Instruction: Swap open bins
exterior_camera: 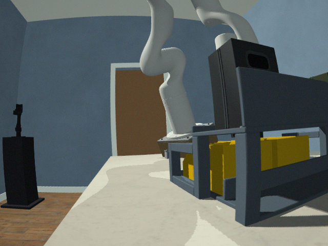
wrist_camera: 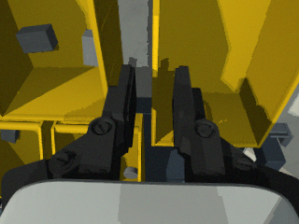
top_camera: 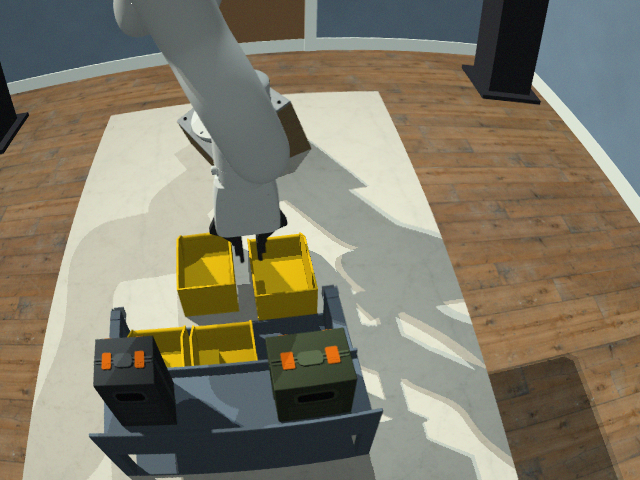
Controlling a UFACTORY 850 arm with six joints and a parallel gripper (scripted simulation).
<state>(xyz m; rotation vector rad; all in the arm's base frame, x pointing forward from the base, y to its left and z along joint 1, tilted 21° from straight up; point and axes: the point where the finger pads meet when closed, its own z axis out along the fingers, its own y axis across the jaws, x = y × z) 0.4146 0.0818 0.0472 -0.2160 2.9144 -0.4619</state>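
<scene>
My gripper is now 10 cm short of the shelf lip, 9 cm above it and 5 cm to the left of it. Also, from my hand: dark grey case 30 cm ahead, 15 cm to the right, 6 cm above; then green case 28 cm ahead, 8 cm to the left, 4 cm above.
</scene>
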